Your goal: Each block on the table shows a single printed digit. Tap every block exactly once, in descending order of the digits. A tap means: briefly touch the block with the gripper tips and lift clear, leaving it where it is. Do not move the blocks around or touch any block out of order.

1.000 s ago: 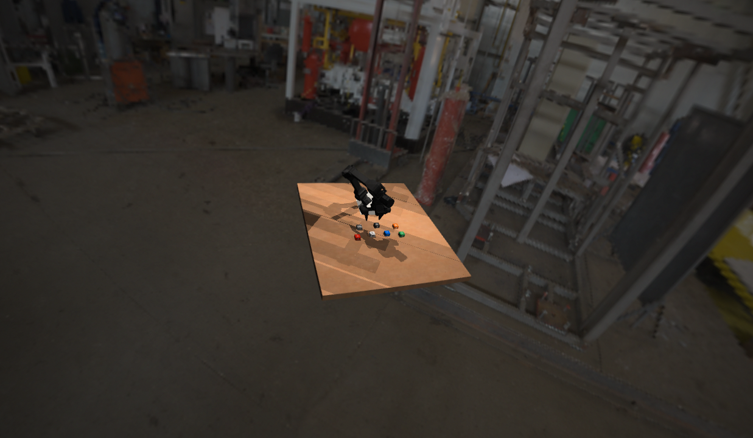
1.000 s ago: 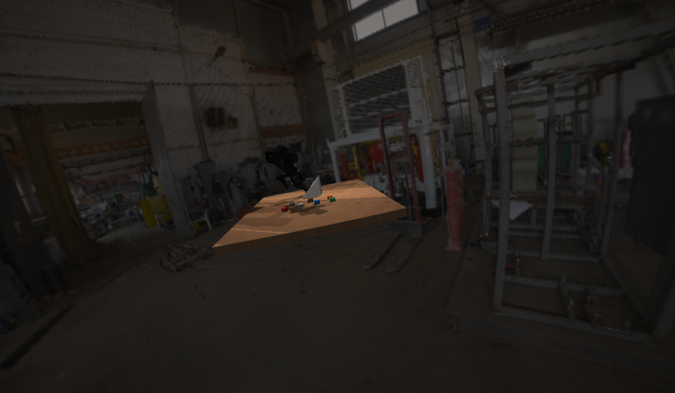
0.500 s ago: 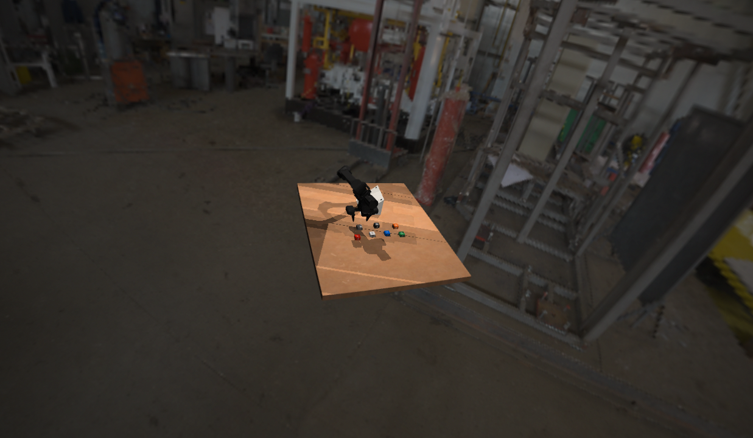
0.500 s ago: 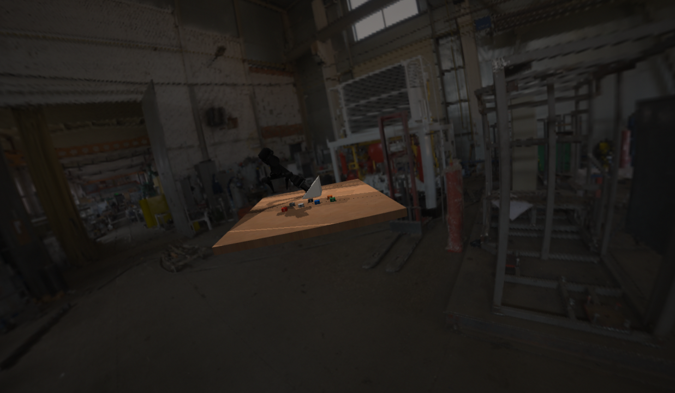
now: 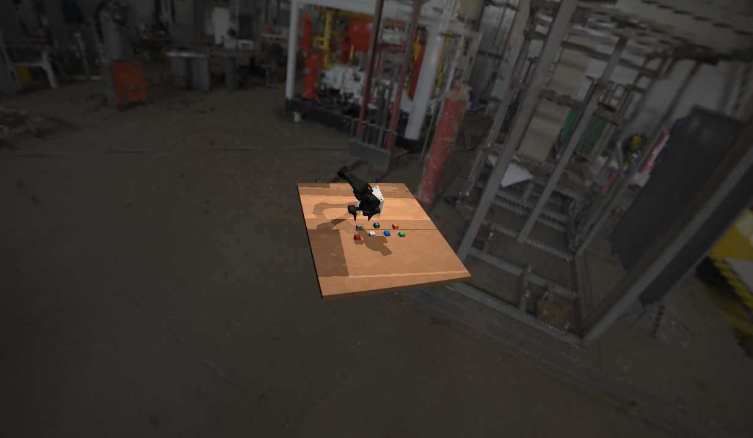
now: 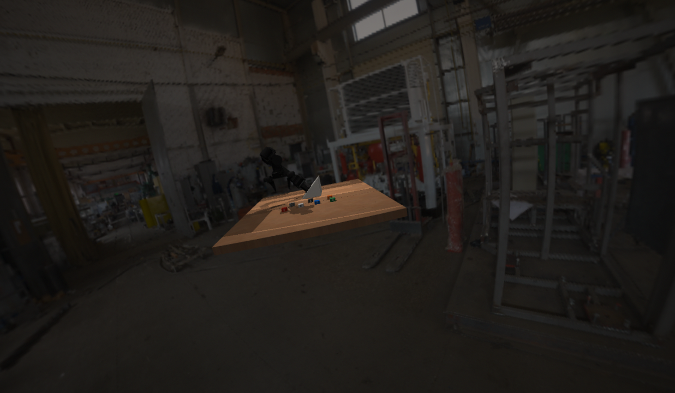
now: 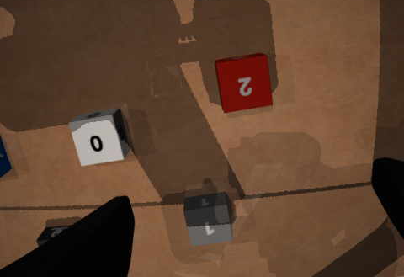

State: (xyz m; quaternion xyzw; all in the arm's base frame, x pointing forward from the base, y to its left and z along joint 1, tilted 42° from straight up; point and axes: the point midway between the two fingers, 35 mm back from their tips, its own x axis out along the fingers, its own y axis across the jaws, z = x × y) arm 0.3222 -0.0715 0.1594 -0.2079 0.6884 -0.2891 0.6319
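Now: gripper tip 16 cm to the right of the black block, 12 cm above it and 9 cm past it. From my gripper tip the other things lie so: grey block: 12 cm below, 8 cm behind, 3 cm to the left; white block: 12 cm below, 9 cm to the left; red block: 12 cm below, 1 cm to the right, 1 cm ahead.
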